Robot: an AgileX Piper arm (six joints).
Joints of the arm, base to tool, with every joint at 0 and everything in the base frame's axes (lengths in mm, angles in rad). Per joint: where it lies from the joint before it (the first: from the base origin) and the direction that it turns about. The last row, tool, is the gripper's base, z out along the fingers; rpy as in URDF.
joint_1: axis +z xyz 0 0 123
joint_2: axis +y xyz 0 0 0
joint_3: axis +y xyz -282.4 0 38.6
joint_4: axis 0.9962 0 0.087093 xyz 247.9 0 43.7
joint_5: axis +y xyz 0 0 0
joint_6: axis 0.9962 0 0.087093 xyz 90.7 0 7.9
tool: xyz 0 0 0 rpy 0 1.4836 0
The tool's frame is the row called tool.
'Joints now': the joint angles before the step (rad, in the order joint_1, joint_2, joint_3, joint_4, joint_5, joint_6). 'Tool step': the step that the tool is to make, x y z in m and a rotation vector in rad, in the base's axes. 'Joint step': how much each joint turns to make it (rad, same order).
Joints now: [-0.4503, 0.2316, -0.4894, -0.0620, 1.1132, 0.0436]
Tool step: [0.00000, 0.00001, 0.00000, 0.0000, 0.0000, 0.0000]
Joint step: [-0.0002, 0.0000, 0.0000, 0.0002, 0.0000, -0.0003]
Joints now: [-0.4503, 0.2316, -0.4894, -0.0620, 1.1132, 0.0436]
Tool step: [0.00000, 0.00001, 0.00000, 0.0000, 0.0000, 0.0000]
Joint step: [-0.0002, 0.0000, 0.0000, 0.0002, 0.0000, -0.0003]
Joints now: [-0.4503, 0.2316, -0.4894, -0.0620, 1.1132, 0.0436]
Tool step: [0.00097, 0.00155, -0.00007, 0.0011, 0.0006, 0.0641]
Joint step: [0.0648, 0.0000, 0.0000, 0.0000, 0.0011, 0.0010]
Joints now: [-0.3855, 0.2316, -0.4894, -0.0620, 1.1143, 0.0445]
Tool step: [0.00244, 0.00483, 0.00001, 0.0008, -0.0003, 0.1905]
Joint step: [0.1914, 0.0000, 0.0000, -0.0001, 0.0001, 0.0013]
